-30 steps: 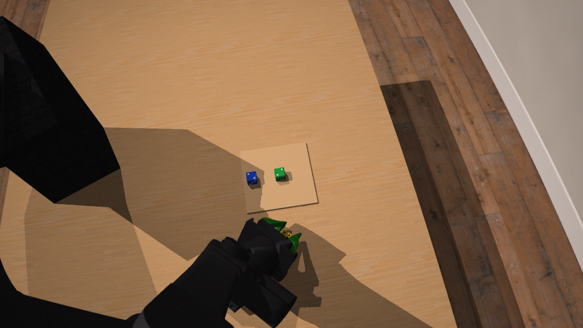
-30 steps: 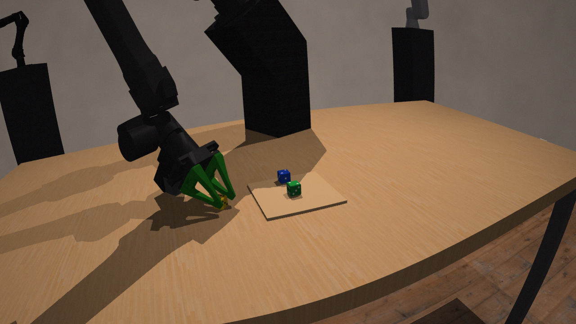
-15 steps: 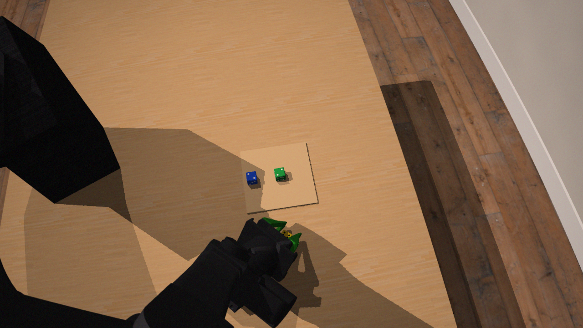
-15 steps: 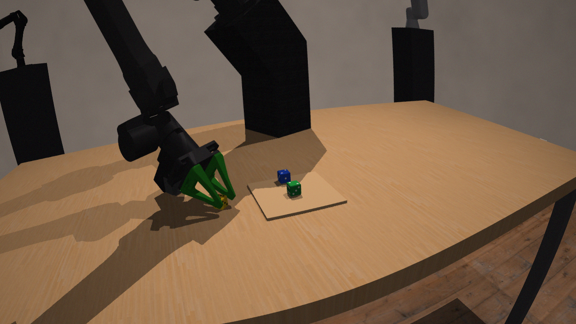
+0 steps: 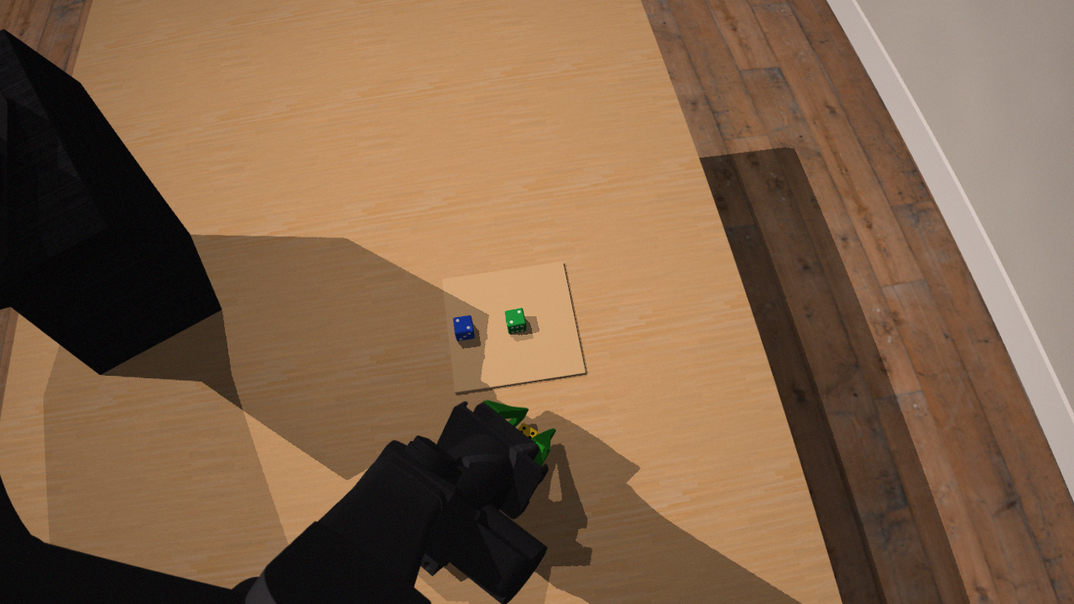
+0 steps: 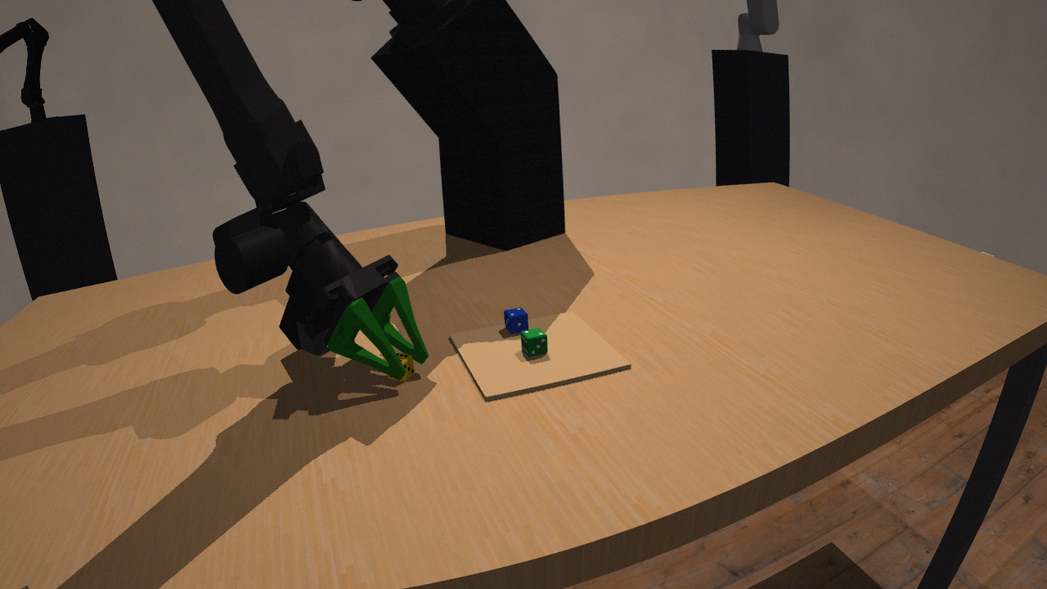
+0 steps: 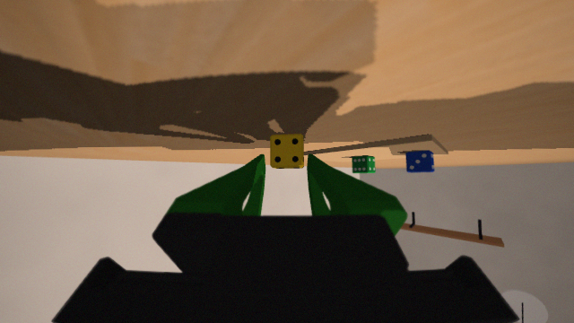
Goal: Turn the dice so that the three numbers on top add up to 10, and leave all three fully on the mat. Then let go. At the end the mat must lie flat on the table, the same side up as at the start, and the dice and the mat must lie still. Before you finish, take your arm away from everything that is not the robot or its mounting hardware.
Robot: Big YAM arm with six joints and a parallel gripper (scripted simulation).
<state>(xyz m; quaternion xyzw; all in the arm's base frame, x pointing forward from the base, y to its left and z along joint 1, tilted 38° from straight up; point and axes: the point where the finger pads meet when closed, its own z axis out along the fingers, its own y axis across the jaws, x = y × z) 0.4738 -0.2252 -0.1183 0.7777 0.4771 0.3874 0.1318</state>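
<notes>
Now: the yellow die 10 mm behind my hand, 10 mm to the right of it and 10 mm below it. From my hand the other things lie so: green die 120 mm to the left, 10 mm below; blue die 60 mm behind, 120 mm to the left, 10 mm below; tan mat 10 mm behind, 130 mm to the left, 20 mm below.
</notes>
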